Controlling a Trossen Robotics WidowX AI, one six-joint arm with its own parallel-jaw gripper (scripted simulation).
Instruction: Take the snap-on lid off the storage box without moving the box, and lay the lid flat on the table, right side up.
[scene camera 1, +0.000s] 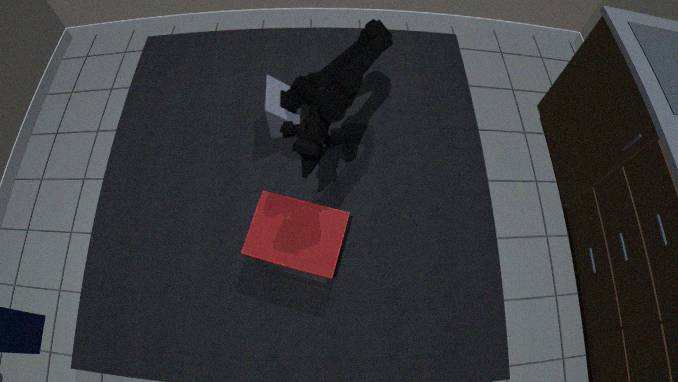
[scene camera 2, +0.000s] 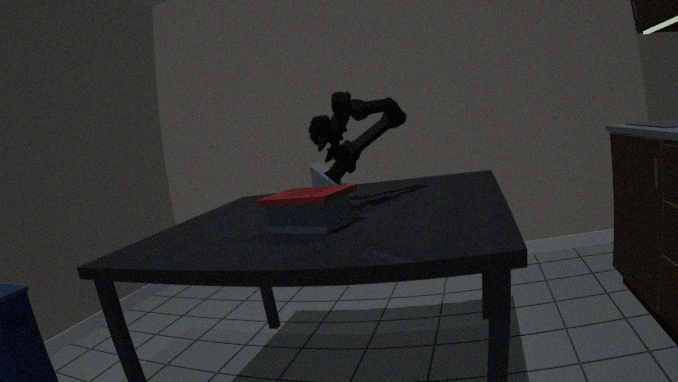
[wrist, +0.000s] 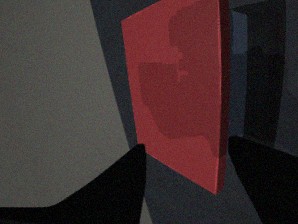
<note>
In view: the gripper (scene camera 1: 306, 175) and a lid (scene camera 1: 288, 232).
The lid shows as well in scene camera 2 (scene camera 2: 313, 195) and in the wrist view (wrist: 178, 65). The gripper shows as well in scene camera 2 (scene camera 2: 322, 156) and in the wrist view (wrist: 186, 147).
</note>
